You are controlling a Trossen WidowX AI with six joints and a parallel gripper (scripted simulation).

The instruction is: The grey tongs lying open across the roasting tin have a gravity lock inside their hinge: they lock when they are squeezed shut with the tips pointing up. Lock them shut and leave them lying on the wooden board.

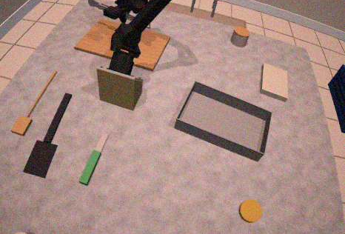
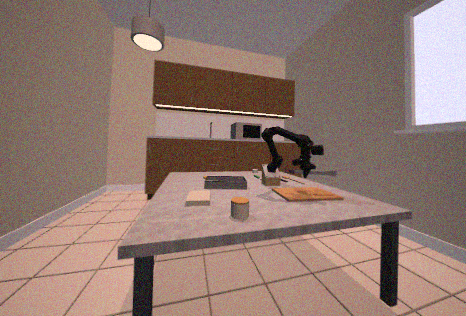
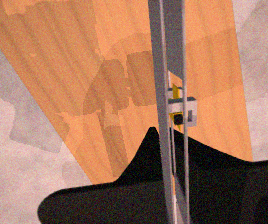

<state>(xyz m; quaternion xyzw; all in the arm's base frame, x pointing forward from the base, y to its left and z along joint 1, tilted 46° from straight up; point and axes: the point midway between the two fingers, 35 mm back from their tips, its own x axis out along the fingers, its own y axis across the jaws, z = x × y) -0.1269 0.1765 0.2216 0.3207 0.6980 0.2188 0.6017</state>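
Right now the yellow lock slider is 3 cm ahead of my gripper tip, 1 cm to the right of it and 4 cm above it. Round my gripper tip: wooden board: 10 cm below; then green-handled tool: 17 cm ahead, 52 cm to the right, 10 cm below; then black spatula: 53 cm to the right, 10 cm below.
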